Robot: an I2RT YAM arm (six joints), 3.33 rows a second.
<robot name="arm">
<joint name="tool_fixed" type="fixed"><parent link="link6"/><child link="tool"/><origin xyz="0 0 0" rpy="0 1.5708 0"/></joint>
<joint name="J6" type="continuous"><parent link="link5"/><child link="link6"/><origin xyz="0.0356 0 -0.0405" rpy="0 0 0"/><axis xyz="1 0 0"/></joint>
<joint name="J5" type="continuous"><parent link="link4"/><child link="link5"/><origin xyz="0.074 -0.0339 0.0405" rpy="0 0 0"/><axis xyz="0 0 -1"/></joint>
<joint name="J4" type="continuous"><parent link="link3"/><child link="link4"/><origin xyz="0.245 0.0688 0.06" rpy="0 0 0"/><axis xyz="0 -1 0"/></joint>
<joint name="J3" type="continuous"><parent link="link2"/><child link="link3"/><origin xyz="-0.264 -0.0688 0" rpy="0 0 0"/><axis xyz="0 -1 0"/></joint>
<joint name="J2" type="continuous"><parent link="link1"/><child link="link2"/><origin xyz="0.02 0.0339 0.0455" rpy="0 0 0"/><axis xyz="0 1 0"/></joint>
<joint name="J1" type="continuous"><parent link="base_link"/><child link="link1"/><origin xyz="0 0 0.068" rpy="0 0 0"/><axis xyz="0 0 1"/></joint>
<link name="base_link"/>
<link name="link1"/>
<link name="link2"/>
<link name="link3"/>
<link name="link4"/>
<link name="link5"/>
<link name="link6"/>
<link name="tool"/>
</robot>
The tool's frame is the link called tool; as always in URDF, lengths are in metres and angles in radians. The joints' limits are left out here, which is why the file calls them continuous.
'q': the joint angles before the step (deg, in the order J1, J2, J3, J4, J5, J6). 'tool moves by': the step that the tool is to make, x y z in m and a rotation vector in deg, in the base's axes. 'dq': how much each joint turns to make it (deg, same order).
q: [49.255 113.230 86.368 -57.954 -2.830 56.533]
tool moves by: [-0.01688 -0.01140 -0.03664 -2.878 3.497 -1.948]
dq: [0.786 -0.001 -8.634 4.327 -0.656 2.776]
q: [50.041 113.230 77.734 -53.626 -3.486 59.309]
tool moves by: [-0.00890 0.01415 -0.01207 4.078 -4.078 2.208]
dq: [2.558 0.022 -3.127 8.897 0.656 0.305]
